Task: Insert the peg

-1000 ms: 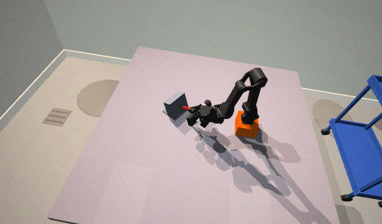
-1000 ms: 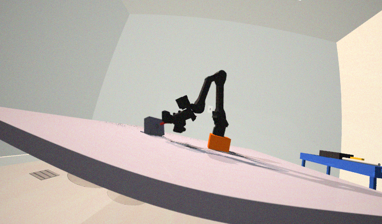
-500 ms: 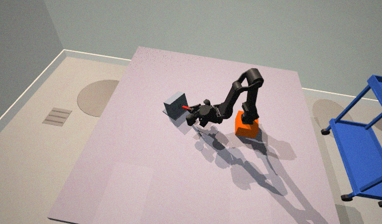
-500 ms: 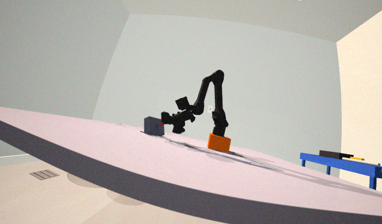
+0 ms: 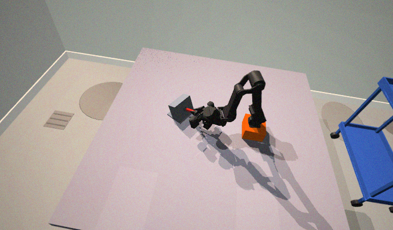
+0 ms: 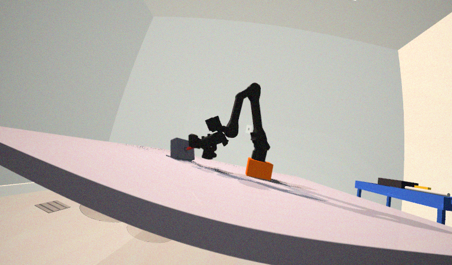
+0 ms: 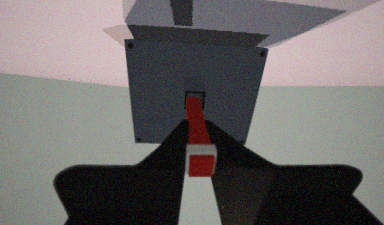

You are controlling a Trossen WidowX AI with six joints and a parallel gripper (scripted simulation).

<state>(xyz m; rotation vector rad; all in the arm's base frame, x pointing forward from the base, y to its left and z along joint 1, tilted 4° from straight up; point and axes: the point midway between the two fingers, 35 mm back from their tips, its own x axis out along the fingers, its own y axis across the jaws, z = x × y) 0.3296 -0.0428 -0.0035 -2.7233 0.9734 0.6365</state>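
My gripper tip is now 10 mm to the right of the red square peg, 10 mm below it and 10 mm past it. The rest, counted from my gripper tip: sloped panel 60 mm ahead, 40 mm to the right, 30 mm below.
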